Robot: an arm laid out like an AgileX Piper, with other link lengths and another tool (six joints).
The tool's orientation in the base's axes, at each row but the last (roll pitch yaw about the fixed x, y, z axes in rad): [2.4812 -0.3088 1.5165]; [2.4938 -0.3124 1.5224]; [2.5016 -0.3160 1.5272]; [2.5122 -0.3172 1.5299]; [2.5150 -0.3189 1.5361]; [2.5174 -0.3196 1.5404]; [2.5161 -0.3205 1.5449]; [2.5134 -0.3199 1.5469]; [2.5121 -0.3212 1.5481]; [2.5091 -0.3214 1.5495]
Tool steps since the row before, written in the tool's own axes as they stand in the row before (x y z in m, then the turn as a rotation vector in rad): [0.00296 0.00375 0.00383 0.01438 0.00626 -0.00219]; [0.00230 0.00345 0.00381 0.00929 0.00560 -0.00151]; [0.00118 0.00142 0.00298 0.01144 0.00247 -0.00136]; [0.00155 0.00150 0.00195 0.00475 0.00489 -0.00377]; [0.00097 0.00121 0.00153 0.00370 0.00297 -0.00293]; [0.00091 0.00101 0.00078 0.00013 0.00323 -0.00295]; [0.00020 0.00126 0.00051 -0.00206 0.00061 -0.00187]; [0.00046 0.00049 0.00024 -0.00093 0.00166 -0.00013]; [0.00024 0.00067 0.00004 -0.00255 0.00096 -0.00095]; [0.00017 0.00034 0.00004 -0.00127 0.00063 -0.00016]
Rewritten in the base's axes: [0.00547 0.00275 0.00021 0.00425 0.01179 0.00968]; [0.00516 0.00224 -0.00020 0.00391 0.00725 0.00722]; [0.00299 0.00147 -0.00110 0.00161 0.01002 0.00599]; [0.00243 0.00159 -0.00018 0.00184 0.00259 0.00711]; [0.00191 0.00102 -0.00020 0.00076 0.00220 0.00507]; [0.00130 0.00084 0.00025 0.00086 -0.00125 0.00411]; [0.00132 0.00005 0.00037 -0.00067 -0.00253 0.00113]; [0.00055 0.00039 0.00023 0.00124 -0.00125 0.00073]; [0.00057 0.00010 0.00042 0.00015 -0.00284 0.00046]; [0.00030 0.00010 0.00021 0.00038 -0.00137 0.00007]
